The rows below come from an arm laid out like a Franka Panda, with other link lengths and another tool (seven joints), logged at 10 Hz.
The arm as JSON. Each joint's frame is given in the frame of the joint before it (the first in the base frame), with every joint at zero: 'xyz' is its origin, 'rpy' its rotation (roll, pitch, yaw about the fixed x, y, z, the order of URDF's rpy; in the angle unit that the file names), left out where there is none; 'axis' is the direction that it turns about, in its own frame. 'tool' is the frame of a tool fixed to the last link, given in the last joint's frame.
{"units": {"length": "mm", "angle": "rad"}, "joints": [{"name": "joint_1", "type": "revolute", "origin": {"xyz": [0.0, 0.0, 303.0], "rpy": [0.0, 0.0, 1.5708]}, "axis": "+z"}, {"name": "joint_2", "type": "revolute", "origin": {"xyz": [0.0, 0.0, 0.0], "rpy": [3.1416, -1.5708, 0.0]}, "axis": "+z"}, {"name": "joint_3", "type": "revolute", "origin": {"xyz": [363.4, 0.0, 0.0], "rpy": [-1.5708, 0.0, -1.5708]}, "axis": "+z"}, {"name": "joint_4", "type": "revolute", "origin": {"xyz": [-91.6, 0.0, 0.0], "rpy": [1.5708, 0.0, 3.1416]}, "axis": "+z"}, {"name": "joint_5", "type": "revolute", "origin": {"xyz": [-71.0, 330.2, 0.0], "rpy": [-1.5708, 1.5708, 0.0]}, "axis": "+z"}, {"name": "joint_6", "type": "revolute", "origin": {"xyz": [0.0, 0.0, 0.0], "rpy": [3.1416, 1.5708, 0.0]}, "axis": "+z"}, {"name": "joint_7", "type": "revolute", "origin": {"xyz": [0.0, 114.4, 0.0], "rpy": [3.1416, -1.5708, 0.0]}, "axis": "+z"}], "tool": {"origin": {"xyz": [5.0, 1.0, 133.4], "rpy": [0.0, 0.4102, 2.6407]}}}
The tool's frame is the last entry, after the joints.
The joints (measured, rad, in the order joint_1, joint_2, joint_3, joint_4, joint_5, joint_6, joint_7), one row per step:
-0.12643, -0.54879, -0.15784, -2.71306, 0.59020, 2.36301, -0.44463
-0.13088, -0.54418, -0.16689, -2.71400, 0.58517, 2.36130, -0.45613
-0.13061, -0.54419, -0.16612, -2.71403, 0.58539, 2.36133, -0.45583
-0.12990, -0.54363, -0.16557, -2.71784, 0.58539, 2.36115, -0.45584
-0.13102, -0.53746, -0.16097, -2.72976, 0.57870, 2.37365, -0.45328
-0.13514, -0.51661, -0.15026, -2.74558, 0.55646, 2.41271, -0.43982
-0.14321, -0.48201, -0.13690, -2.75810, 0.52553, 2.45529, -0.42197
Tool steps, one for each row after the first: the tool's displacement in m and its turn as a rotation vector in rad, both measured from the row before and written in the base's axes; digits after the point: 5 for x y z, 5 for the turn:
-0.00100, -0.00440, -0.00242, -0.00192, 0.00254, 0.00140
0.00009, 0.00035, 0.00002, -0.00012, 0.00013, 0.00054
-0.00067, 0.00082, -0.00190, 0.00090, 0.00437, 0.00161
-0.00095, 0.00065, -0.00596, -0.00929, 0.01147, -0.00096
0.00144, -0.00147, -0.00952, -0.03166, 0.01801, -0.01128
0.00339, -0.00257, -0.01202, -0.03845, 0.02754, -0.01121

